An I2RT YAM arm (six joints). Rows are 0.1 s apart.
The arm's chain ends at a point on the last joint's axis. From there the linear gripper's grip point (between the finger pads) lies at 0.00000 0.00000 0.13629 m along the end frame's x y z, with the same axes.
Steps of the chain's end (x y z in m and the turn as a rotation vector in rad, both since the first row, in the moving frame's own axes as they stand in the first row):
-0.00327 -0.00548 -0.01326 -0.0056 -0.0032 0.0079
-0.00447 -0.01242 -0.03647 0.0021 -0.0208 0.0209
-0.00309 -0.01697 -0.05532 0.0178 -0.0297 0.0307
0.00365 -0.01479 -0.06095 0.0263 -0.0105 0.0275
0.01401 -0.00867 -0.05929 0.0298 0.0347 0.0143
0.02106 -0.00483 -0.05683 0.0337 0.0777 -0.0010
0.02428 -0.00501 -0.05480 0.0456 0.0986 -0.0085
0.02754 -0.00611 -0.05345 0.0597 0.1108 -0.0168
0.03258 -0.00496 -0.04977 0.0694 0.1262 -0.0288
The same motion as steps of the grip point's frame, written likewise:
-0.00371 -0.00472 -0.01326 -0.0056 -0.0032 0.0079
-0.00730 -0.01274 -0.03650 0.0021 -0.0208 0.0209
-0.00710 -0.01946 -0.05540 0.0178 -0.0297 0.0307
0.00227 -0.01839 -0.06100 0.0263 -0.0105 0.0275
0.01877 -0.01270 -0.05943 0.0298 0.0347 0.0143
0.03163 -0.00942 -0.05732 0.0337 0.0777 -0.0010
0.03767 -0.01127 -0.05560 0.0456 0.0986 -0.0085
0.04253 -0.01435 -0.05453 0.0597 0.1108 -0.0168
0.04958 -0.01463 -0.05118 0.0694 0.1262 -0.0288

